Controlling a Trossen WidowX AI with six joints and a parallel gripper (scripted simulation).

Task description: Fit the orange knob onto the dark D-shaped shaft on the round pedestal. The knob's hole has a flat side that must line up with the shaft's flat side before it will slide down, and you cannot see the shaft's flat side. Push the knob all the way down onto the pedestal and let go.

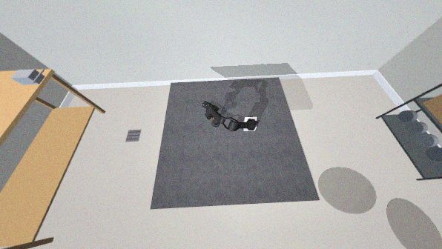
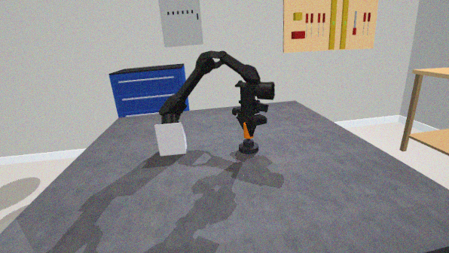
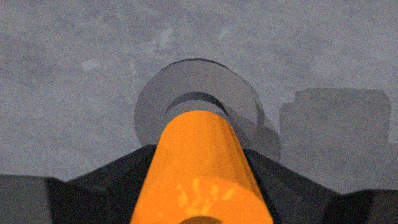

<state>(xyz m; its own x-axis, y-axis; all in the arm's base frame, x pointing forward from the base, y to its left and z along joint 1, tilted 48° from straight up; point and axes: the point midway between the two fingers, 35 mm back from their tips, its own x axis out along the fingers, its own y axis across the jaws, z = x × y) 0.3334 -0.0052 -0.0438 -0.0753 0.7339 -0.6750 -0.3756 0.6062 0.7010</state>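
Right now my gripper tip is 2 cm below the orange knob. The rest, counted from my gripper tip: round pedestal (4 cm below).
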